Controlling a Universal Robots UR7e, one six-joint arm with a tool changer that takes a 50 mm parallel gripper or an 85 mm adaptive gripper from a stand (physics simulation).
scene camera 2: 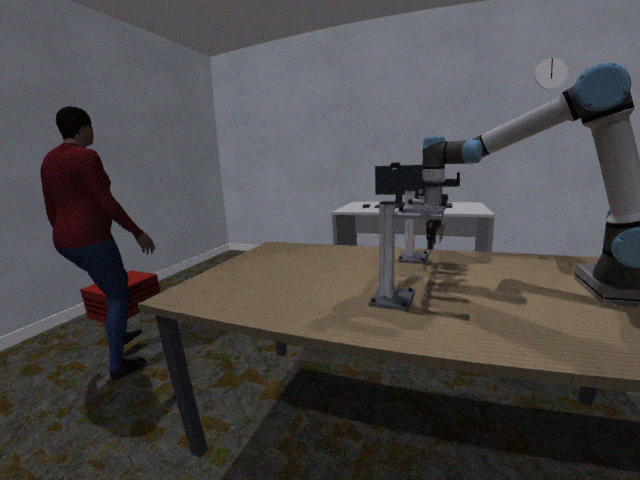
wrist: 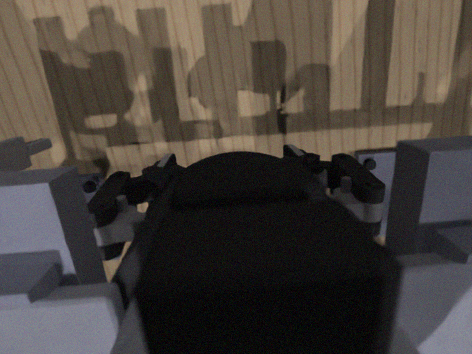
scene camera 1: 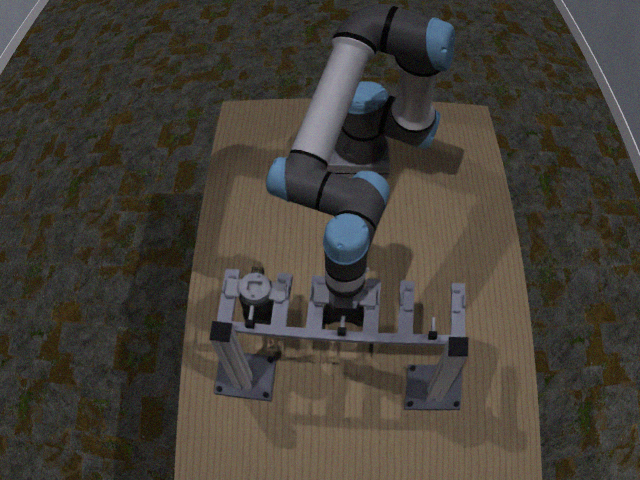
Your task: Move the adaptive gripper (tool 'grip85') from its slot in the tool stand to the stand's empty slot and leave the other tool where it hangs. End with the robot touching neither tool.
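Seen in the pictures: arm's base at its link origin: (scene camera 2: 619, 278) (scene camera 1: 359, 144).
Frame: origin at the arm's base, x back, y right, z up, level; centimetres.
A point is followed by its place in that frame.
Note:
My adaptive gripper (scene camera 1: 343, 314) (scene camera 2: 432, 236) (wrist: 230, 157) is under the arm's wrist, in the middle slot of the tool stand (scene camera 1: 289, 330) {x -64.7, y 28.2, z 22.4 cm} (scene camera 2: 386, 248) {x -76.6, y -4.1, z 11.6 cm}. Its side wings lie over the two prongs and appear to rest on them. Its fingers are spread wide in the wrist view, with nothing seen between them. The arm's flange is directly on top of the tool; whether the coupling is locked cannot be seen. The other tool (scene camera 1: 254, 289) {x -54.7, y 33.8, z 23.0 cm} hangs in the left slot in scene camera 1. The right slot, between a prong (scene camera 1: 406, 308) {x -64.8, y 4.9, z 23.4 cm} and the end prong (scene camera 1: 458, 310) {x -67.6, y -5.6, z 23.4 cm}, is empty.
The stand's two posts (scene camera 1: 235, 359) {x -66.7, y 40.3, z 16.2 cm} (scene camera 1: 448, 369) {x -77.4, y -2.4, z 16.0 cm} rise from base plates on the wooden table (scene camera 1: 361, 449) {x -86.5, y 16.8, z -5.7 cm} (scene camera 2: 310, 289) {x -103.1, y 3.0, z -5.8 cm}. A person (scene camera 2: 80, 198) stands beyond the table near a red box (scene camera 2: 142, 286). A white desk (scene camera 2: 356, 210) and a dark monitor (scene camera 2: 390, 179) are behind.

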